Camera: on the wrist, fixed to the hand. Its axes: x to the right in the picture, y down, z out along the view.
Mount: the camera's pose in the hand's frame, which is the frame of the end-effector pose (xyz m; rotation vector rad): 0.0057 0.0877 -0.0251 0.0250 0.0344 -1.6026
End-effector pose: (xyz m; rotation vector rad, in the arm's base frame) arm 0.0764 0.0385 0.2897 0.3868 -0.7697 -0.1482
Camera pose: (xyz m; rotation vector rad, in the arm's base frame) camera 0.0972 0.1248 0.3115 0.9556 -0.2605 -1.6196
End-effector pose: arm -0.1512 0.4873 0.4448 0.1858 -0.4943 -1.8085
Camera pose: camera -0.0664 0.4569 0.4601 -0.6519 0.2590 2.7607
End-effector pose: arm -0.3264 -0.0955 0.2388 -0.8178 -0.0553 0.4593
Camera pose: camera -0.3485 -0.0586 0.1581 -0.5359 -0.6156 -1.0621
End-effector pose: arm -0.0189 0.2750 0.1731 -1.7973 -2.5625 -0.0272
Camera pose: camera 0.0616 0.3097 0.1990 0.5868 -3.0519 -0.0306
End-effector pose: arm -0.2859 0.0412 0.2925 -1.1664 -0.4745 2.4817
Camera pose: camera -0.2849 -0.0297 0.2348 -0.3871 -0.8710 1.0395
